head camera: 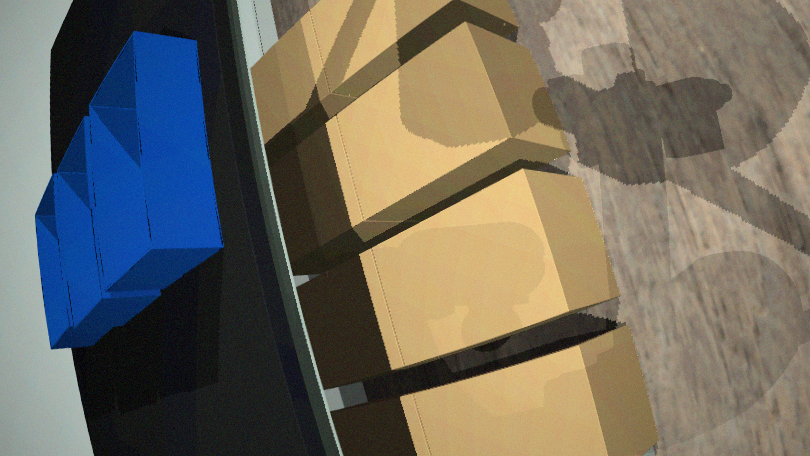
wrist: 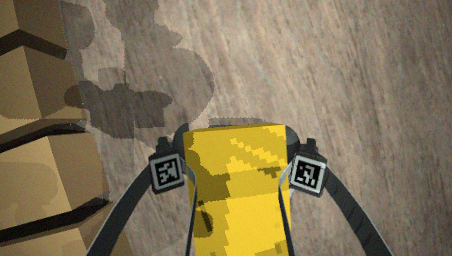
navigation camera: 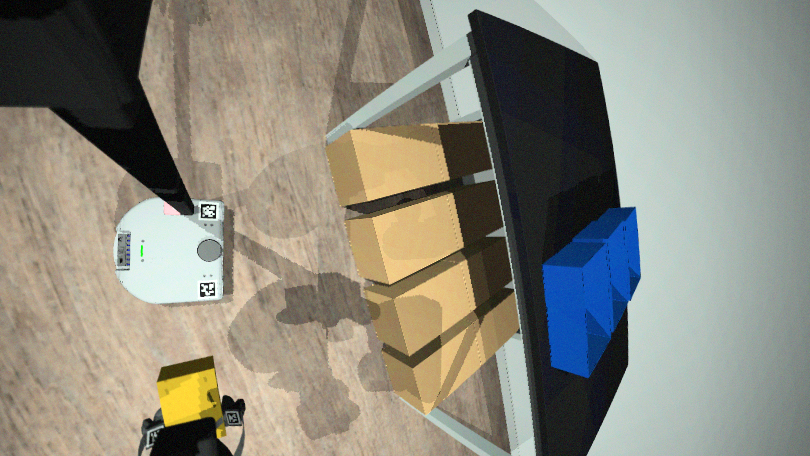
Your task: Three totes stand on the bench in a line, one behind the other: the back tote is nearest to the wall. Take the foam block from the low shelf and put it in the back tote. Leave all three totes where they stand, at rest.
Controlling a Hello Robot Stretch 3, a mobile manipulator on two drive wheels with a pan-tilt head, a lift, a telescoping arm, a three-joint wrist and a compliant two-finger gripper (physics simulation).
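Places are measured from the robot's base along level axes (x ahead, y left, z up), in centimetres.
Pixels of known places: gripper, fingertip midpoint: (wrist: 236, 142); robot's base, origin of the base link: (navigation camera: 208, 248).
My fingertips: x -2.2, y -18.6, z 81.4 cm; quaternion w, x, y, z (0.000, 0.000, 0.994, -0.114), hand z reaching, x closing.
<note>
Ahead of a thing's pixels: the offset from my fingertips to its middle. "*": to the spot under its first point. Level surfaces: height alone.
Three blue totes stand in a line on the black bench @[dz +10.0 cm] (head camera: 170, 368) (navigation camera: 555, 113). The back tote @[dx +127.0, dy +18.6, dz +15.0 cm] (head camera: 48, 266) (navigation camera: 633, 254) is nearest the wall, the middle tote @[dx +104.7, dy +12.5, dz +15.0 cm] (head camera: 79, 243) (navigation camera: 617, 269) is in front of it, and the front tote @[dx +83.7, dy +5.5, dz +15.0 cm] (head camera: 181, 147) (navigation camera: 569, 317) is nearest the bench's front edge. The yellow foam block @[dx -0.1, dy +3.1, dz +3.0 cm] (navigation camera: 187, 393) (wrist: 250, 215) is between the fingers of my gripper (navigation camera: 192, 414) (wrist: 236, 142), which is shut on it. Block and gripper are over the floor, away from the bench. The tote floors are hidden.
Several tan cartons @[* dx +87.1, dy +25.9, dz -54.4 cm] (head camera: 453, 283) (navigation camera: 419, 237) stand side by side under the bench top, their ends towards me. A pale bench leg @[* dx +49.9, dy +68.8, dz -18.7 cm] (navigation camera: 408, 84) stands beside them. My white base (navigation camera: 170, 249) is on the wood floor. The pale wall (navigation camera: 725, 169) is behind the bench.
</note>
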